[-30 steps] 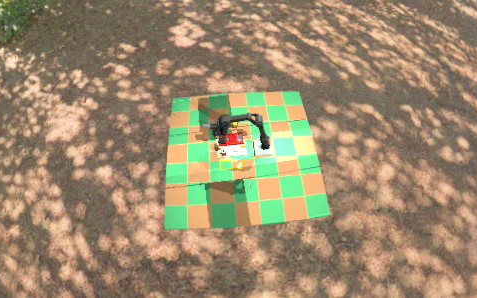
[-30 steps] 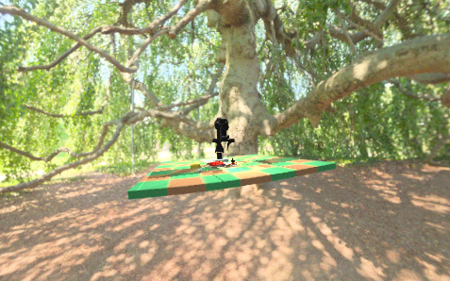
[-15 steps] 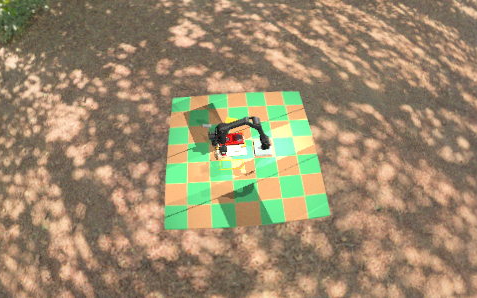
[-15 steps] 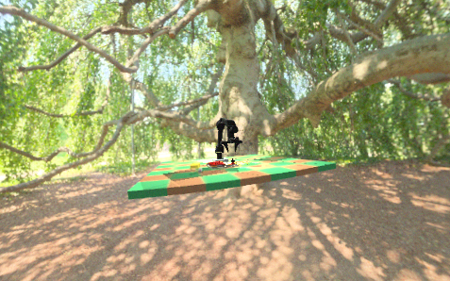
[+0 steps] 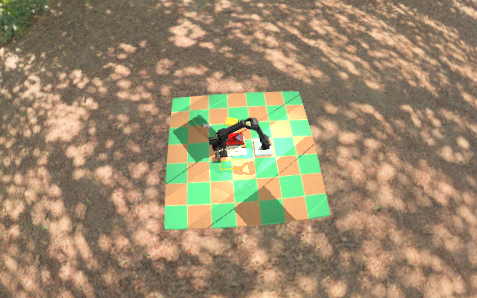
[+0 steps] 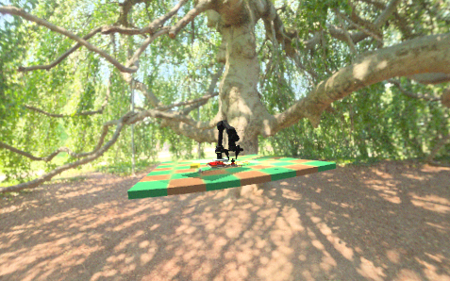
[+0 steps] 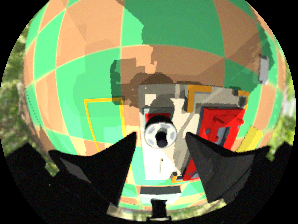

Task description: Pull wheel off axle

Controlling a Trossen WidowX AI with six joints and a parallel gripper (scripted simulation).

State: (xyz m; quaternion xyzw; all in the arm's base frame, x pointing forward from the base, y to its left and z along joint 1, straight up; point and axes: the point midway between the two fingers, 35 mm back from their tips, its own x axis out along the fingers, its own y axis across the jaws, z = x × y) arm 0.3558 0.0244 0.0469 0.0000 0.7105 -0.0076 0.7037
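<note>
The wheel is 10 mm below my gripper tip. Round my gripper tip: yellow block: 90 mm behind, 310 mm to the right, 30 mm below.
</note>
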